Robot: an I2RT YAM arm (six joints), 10 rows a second.
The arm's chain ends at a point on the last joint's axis. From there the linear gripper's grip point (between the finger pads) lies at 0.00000 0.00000 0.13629 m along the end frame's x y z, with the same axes.
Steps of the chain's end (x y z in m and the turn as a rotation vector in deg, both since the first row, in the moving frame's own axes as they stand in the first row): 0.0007 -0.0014 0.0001 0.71 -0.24 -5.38; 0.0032 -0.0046 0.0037 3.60 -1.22 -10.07; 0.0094 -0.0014 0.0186 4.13 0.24 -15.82; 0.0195 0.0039 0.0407 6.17 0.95 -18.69; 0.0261 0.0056 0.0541 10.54 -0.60 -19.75; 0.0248 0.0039 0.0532 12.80 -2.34 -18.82
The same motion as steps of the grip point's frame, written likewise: 0.0001 -0.0031 0.0001 0.71 -0.24 -5.38; -0.0004 -0.0129 0.0034 3.60 -1.22 -10.07; 0.0086 -0.0112 0.0182 4.13 0.24 -15.82; 0.0193 -0.0109 0.0399 6.17 0.95 -18.69; 0.0204 -0.0186 0.0518 10.54 -0.60 -19.75; 0.0144 -0.0248 0.0497 12.80 -2.34 -18.82
